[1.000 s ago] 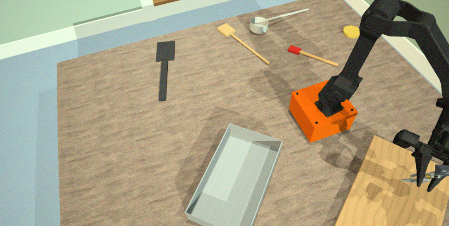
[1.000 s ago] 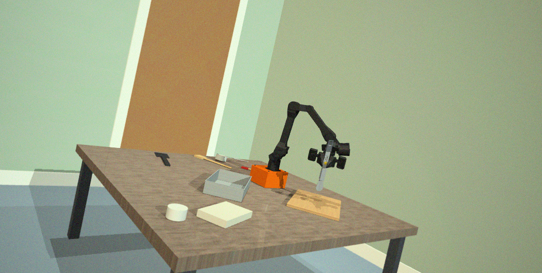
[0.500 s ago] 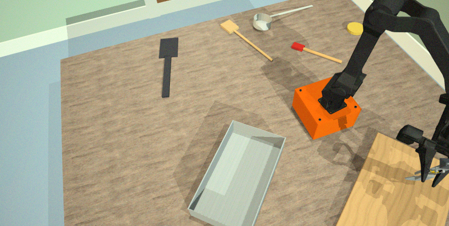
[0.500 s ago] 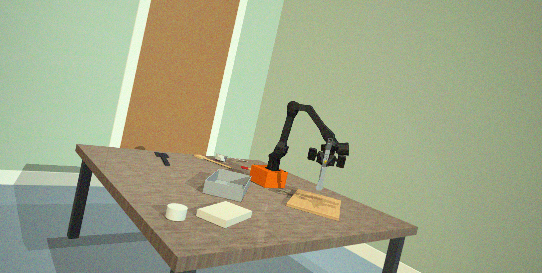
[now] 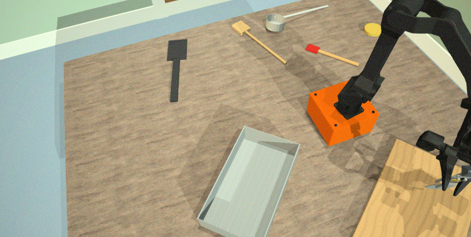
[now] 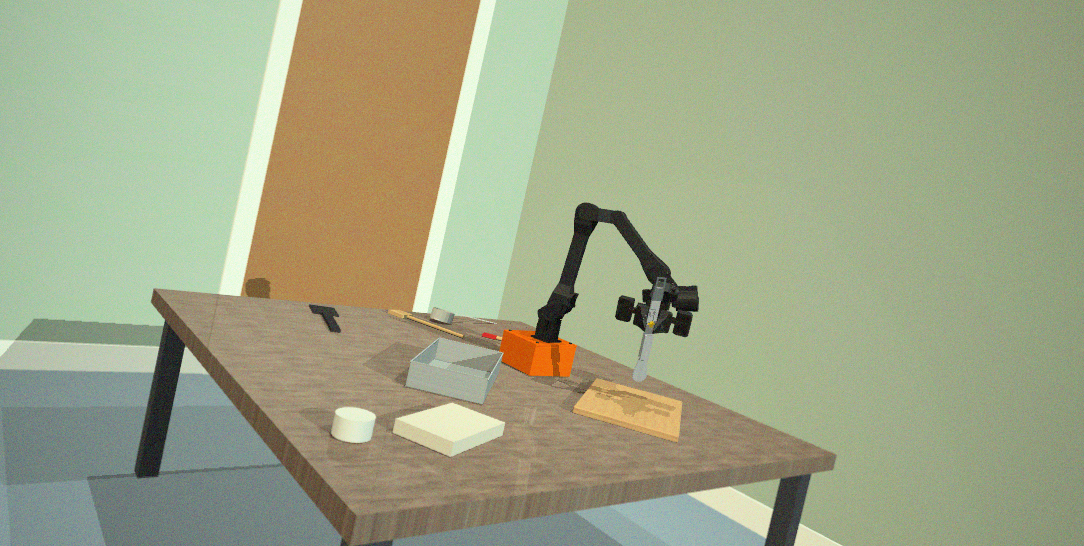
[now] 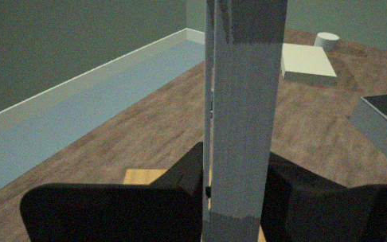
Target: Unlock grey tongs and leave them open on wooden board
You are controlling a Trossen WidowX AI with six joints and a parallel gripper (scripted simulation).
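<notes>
The wooden board is 4 cm behind my gripper tip, 2 cm to the right of it and 20 cm below it. From my gripper tip the other things lie so: cream block (57 cm ahead, 19 cm below); then roasting tin (31 cm ahead, 29 cm to the right, 18 cm below); then red-headed spatula (18 cm behind, 63 cm to the right, 20 cm below).
</notes>
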